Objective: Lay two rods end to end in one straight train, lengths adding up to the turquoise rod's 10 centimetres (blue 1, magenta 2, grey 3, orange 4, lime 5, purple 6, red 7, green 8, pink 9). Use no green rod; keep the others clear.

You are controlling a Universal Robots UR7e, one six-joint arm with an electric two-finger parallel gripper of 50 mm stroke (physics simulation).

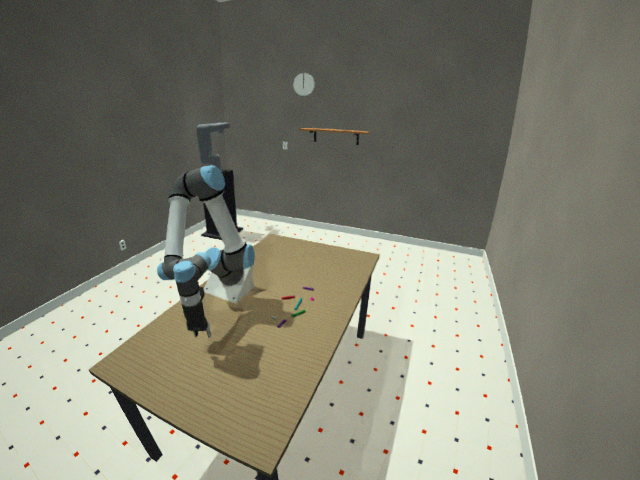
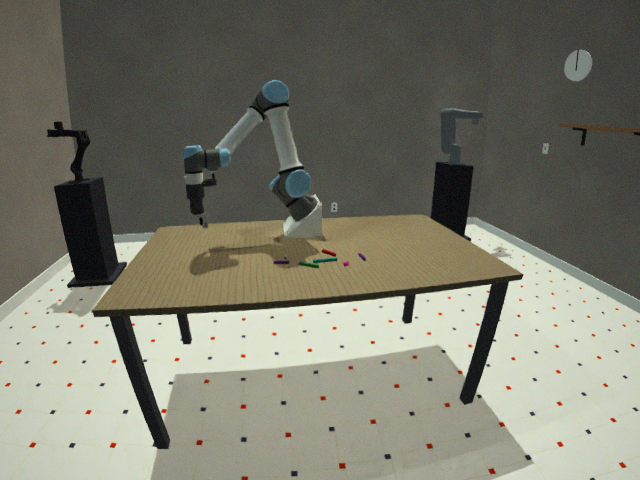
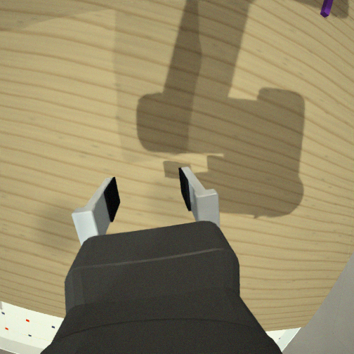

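Pixels of known places: gripper, between the fingertips: (image 1: 203, 335) (image 2: 204, 226); arm's base, origin of its link: (image 1: 231, 272) (image 2: 306, 210).
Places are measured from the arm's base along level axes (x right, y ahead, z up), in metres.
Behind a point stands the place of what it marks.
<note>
My gripper (image 1: 202, 334) {x 0.493, y 0.173, z 0.006 m} (image 2: 203, 225) {x 0.493, y 0.173, z 0.006 m} (image 3: 148, 185) is open and empty, above the table, well apart from the rods. The turquoise rod (image 1: 298, 303) {x 0.009, y 0.406, z -0.095 m} (image 2: 325, 260) {x 0.010, y 0.410, z -0.098 m} lies between the red rod (image 1: 288, 297) {x -0.023, y 0.335, z -0.095 m} (image 2: 328, 252) {x -0.023, y 0.335, z -0.096 m} and the green rod (image 1: 298, 313) {x 0.087, y 0.436, z -0.096 m} (image 2: 309, 264) {x 0.082, y 0.441, z -0.095 m}. A small magenta rod (image 1: 312, 299) {x -0.055, y 0.462, z -0.098 m} (image 2: 346, 264) {x -0.059, y 0.467, z -0.098 m} lies beside them. One purple rod (image 1: 308, 288) {x -0.145, y 0.406, z -0.096 m} (image 2: 361, 256) {x -0.145, y 0.405, z -0.097 m} lies beyond it. Another purple rod (image 1: 281, 323) {x 0.189, y 0.389, z -0.095 m} (image 2: 281, 262) {x 0.184, y 0.393, z -0.097 m} (image 3: 326, 7) lies nearer my gripper, close to the short grey rod (image 1: 274, 317) {x 0.161, y 0.338, z -0.094 m} (image 2: 285, 257) {x 0.161, y 0.347, z -0.097 m}. The rods lie apart from each other.
The wooden table (image 1: 206, 408) {x 0.722, y 0.326, z -0.104 m} (image 2: 413, 248) {x -0.419, y 0.360, z -0.103 m} (image 3: 60, 125) carries the arm's white base (image 1: 227, 289) {x 0.074, y 0.011, z -0.063 m} (image 2: 305, 226) {x 0.025, y 0.097, z -0.051 m} at its back edge. The arm's shadow falls across the table top. Black pedestals (image 2: 85, 227) (image 2: 450, 196) with other arms stand on the floor beyond the table.
</note>
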